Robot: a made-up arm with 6 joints. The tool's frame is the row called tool. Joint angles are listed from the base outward.
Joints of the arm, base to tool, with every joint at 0 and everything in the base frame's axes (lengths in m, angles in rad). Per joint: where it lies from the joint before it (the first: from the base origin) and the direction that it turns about. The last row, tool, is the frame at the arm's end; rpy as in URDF.
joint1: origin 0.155 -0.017 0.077 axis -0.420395 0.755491 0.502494
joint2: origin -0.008 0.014 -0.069 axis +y
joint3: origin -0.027 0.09 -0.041 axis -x
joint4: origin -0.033 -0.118 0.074 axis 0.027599 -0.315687 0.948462
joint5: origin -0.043 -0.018 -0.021 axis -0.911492 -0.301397 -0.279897
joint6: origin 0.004 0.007 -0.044 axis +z
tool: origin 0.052 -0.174 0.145 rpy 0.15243 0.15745 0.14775
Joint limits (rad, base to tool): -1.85..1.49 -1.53..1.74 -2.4..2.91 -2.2..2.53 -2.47..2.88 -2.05..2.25
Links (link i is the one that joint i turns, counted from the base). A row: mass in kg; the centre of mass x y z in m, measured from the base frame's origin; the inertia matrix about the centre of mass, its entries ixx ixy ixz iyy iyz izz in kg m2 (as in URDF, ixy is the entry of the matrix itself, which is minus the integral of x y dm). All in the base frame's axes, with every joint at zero. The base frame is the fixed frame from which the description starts. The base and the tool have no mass.
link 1: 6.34; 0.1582 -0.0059 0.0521; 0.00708 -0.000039 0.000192 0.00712 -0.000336 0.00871
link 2: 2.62; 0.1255 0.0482 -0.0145; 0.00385 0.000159 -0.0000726 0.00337 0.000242 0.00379
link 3: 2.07; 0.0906 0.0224 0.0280; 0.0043 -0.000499 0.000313 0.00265 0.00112 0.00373
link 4: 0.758; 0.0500 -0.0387 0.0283; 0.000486 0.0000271 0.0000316 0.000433 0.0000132 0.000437
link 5: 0.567; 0.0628 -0.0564 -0.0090; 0.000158 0 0.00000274 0.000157 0.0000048 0.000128
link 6: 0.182; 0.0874 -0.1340 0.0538; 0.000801 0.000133 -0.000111 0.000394 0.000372 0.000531
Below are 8 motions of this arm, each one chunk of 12 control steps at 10 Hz.
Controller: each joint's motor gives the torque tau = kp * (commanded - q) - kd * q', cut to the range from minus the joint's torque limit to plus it. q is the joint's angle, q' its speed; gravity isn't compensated. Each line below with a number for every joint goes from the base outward.
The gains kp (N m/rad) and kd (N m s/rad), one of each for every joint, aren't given. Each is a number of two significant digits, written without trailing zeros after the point. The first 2 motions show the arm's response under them.
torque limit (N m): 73 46 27 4 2.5 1.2
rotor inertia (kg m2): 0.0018 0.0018 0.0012 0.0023 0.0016 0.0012
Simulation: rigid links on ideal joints. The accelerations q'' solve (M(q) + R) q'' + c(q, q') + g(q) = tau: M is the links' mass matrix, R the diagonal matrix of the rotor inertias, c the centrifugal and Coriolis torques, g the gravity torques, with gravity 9.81 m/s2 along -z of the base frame. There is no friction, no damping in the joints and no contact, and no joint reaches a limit. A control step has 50 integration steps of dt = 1/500 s. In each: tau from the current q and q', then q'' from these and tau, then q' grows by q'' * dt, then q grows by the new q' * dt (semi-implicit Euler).
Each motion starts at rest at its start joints. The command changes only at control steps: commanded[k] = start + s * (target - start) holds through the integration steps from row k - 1 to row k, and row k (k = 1, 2, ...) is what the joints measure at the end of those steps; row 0 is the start. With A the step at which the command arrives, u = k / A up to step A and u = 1 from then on. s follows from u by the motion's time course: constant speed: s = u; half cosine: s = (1 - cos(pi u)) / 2; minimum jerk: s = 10 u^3 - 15 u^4 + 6 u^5; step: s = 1 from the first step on.
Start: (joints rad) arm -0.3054 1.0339 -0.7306 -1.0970 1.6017 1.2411
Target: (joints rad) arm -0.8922 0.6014 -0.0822 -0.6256 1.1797 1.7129
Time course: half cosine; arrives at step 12
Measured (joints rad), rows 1 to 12:
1: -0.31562 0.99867 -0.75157 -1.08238 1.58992 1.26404
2: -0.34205 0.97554 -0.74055 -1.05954 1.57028 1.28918
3: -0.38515 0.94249 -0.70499 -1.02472 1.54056 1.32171
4: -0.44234 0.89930 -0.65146 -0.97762 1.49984 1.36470
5: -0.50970 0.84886 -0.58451 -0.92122 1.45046 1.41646
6: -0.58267 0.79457 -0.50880 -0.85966 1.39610 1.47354
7: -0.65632 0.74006 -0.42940 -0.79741 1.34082 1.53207
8: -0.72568 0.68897 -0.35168 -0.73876 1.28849 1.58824
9: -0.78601 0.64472 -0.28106 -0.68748 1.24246 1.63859
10: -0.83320 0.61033 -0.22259 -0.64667 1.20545 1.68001
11: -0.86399 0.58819 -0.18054 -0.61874 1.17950 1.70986
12: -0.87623 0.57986 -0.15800 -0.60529 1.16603 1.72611
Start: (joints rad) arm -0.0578 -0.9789 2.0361 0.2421 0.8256 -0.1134
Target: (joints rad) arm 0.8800 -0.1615 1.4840 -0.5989 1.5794 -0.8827
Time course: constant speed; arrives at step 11
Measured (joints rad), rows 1 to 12:
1: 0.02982 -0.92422 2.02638 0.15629 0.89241 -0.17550
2: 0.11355 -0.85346 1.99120 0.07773 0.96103 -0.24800
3: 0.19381 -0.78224 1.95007 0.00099 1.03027 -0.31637
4: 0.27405 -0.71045 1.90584 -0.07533 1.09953 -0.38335
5: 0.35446 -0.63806 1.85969 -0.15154 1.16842 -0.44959
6: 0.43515 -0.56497 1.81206 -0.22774 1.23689 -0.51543
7: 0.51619 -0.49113 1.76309 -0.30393 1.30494 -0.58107
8: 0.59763 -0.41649 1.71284 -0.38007 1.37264 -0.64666
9: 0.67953 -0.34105 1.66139 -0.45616 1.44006 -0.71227
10: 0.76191 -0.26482 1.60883 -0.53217 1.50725 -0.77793
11: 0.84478 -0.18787 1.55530 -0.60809 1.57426 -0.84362
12: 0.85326 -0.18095 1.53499 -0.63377 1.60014 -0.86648
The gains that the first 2 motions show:
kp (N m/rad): 210 120 60 14 5 3.4
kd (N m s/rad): 11 5.3 6 1.2 0.54 0.36
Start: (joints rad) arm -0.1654 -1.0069 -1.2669 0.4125 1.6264 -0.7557
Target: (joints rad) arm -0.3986 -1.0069 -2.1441 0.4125 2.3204 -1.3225
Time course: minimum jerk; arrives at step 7
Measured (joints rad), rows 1 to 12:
1: -0.15232 -0.98319 -1.29254 0.39901 1.64505 -0.78006
2: -0.17451 -0.98139 -1.36761 0.39340 1.70591 -0.82877
3: -0.22191 -0.98116 -1.51865 0.39543 1.82122 -0.92342
4: -0.27857 -0.97837 -1.71792 0.39695 1.97693 -1.04770
5: -0.32786 -0.97552 -1.91103 0.39679 2.13127 -1.16772
6: -0.35565 -0.97283 -2.04523 0.39404 2.24269 -1.25037
7: -0.36108 -0.97009 -2.10395 0.38964 2.29610 -1.28491
8: -0.35986 -0.96822 -2.12304 0.38539 2.31683 -1.29374
9: -0.35958 -0.96824 -2.12909 0.38366 2.32442 -1.29565
10: -0.35969 -0.96850 -2.13104 0.38327 2.32709 -1.29615
11: -0.35966 -0.96849 -2.13167 0.38310 2.32809 -1.29623
12: -0.35964 -0.96847 -2.13187 0.38302 2.32847 -1.29621

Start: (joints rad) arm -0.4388 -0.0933 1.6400 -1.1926 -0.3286 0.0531
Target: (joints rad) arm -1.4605 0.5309 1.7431 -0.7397 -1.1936 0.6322
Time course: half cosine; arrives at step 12
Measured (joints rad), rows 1 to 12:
1: -0.43656 -0.10692 1.65740 -1.20559 -0.34982 0.03436
2: -0.48060 -0.07911 1.66724 -1.19417 -0.38403 0.04417
3: -0.55596 -0.03071 1.67484 -1.16489 -0.44068 0.07967
4: -0.65617 0.03334 1.68262 -1.12245 -0.51944 0.13339
5: -0.77447 0.10869 1.69095 -1.07024 -0.61603 0.20027
6: -0.90301 0.19027 1.69954 -1.01191 -0.72381 0.27498
7: -1.03323 0.27249 1.70799 -0.95153 -0.83493 0.35170
8: -1.15629 0.34971 1.71588 -0.89336 -0.94132 0.42469
9: -1.26374 0.41657 1.72285 -0.84150 -1.03572 0.48899
10: -1.34803 0.46845 1.72856 -0.79955 -1.11216 0.54069
11: -1.40316 0.50176 1.73271 -0.77044 -1.16620 0.57693
12: -1.42512 0.51420 1.73503 -0.75615 -1.19490 0.59580

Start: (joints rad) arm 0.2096 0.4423 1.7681 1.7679 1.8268 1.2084
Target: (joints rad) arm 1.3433 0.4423 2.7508 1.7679 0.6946 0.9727
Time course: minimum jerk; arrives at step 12
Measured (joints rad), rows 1 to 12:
1: 0.21791 0.43139 1.79910 1.79052 1.80191 1.22928
2: 0.24857 0.43001 1.83107 1.79830 1.77158 1.23206
3: 0.31842 0.42952 1.88618 1.80133 1.71391 1.22029
4: 0.43008 0.42888 1.97436 1.80311 1.62016 1.19551
5: 0.57580 0.42789 2.09271 1.80381 1.49304 1.15883
6: 0.74120 0.42650 2.23019 1.80282 1.34278 1.11372
7: 0.90848 0.42490 2.37192 1.79992 1.18351 1.06618
8: 1.05946 0.42342 2.50287 1.79574 1.03072 1.02277
9: 1.17868 0.42213 2.61049 1.79138 0.89941 0.98808
10: 1.25655 0.42092 2.68660 1.78775 0.80153 0.96364
11: 1.29279 0.41974 2.72933 1.78516 0.74227 0.94859
12: 1.29990 0.41882 2.74568 1.78352 0.71571 0.94049

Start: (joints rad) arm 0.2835 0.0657 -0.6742 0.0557 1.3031 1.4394
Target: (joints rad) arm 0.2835 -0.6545 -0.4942 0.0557 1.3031 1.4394
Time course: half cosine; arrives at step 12
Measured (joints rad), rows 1 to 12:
1: 0.26768 0.02739 -0.71352 0.07234 1.28444 1.45820
2: 0.26571 -0.00824 -0.72438 0.07807 1.27586 1.46492
3: 0.26595 -0.06243 -0.71863 0.07871 1.27390 1.46682
4: 0.26616 -0.13419 -0.70524 0.07821 1.27325 1.46744
5: 0.26659 -0.21830 -0.68696 0.07690 1.27314 1.46767
6: 0.26724 -0.30900 -0.66551 0.07490 1.27339 1.46774
7: 0.26808 -0.40012 -0.64242 0.07238 1.27399 1.46766
8: 0.26903 -0.48550 -0.61930 0.06955 1.27488 1.46744
9: 0.27002 -0.55936 -0.59782 0.06665 1.27599 1.46712
10: 0.27095 -0.61669 -0.57961 0.06393 1.27718 1.46677
11: 0.27176 -0.65360 -0.56613 0.06162 1.27829 1.46650
12: 0.27239 -0.66756 -0.55849 0.05991 1.27915 1.46642

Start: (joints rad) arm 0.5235 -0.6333 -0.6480 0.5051 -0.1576 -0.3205
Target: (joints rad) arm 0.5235 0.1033 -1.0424 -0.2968 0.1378 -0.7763
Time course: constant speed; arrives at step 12
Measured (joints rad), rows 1 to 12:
1: 0.50764 -0.59407 -0.71032 0.45947 -0.15476 -0.36057
2: 0.50546 -0.53516 -0.75588 0.40156 -0.13942 -0.40009
3: 0.50500 -0.47502 -0.79227 0.34039 -0.11606 -0.43618
4: 0.50423 -0.41538 -0.82618 0.27911 -0.09095 -0.46975
5: 0.50341 -0.35581 -0.85909 0.21769 -0.06560 -0.50209
6: 0.50257 -0.29626 -0.89147 0.15605 -0.04038 -0.53377
7: 0.50175 -0.23671 -0.92349 0.09413 -0.01538 -0.56511
8: 0.50094 -0.17713 -0.95522 0.03182 0.00940 -0.59634
9: 0.50015 -0.11749 -0.98670 -0.03098 0.03400 -0.62766
10: 0.49940 -0.05779 -1.01794 -0.09435 0.05848 -0.65926
11: 0.49870 0.00199 -1.04897 -0.15840 0.08288 -0.69131
12: 0.49805 0.06189 -1.07980 -0.22318 0.10726 -0.72401

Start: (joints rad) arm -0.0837 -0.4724 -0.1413 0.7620 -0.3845 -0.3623
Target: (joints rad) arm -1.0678 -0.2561 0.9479 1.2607 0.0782 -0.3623
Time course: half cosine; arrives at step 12
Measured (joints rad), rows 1 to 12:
1: -0.09916 -0.48345 -0.16454 0.75251 -0.40063 -0.38045
2: -0.14310 -0.47480 -0.13913 0.76602 -0.39408 -0.38911
3: -0.21534 -0.45879 -0.07310 0.79667 -0.36846 -0.39178
4: -0.31137 -0.43773 0.02455 0.84034 -0.32911 -0.39251
5: -0.42464 -0.41308 0.14577 0.89368 -0.27957 -0.39257
6: -0.54744 -0.38647 0.28167 0.95318 -0.22331 -0.39231
7: -0.67142 -0.35957 0.42257 1.01501 -0.16424 -0.39170
8: -0.78814 -0.33400 0.55857 1.07507 -0.10663 -0.39068
9: -0.88961 -0.31143 0.68034 1.12922 -0.05466 -0.38927
10: -0.96889 -0.29347 0.77968 1.17356 -0.01208 -0.38766
11: -1.02051 -0.28159 0.85006 1.20473 0.01819 -0.38615
12: -1.04090 -0.27684 0.88694 1.22032 0.03416 -0.38503

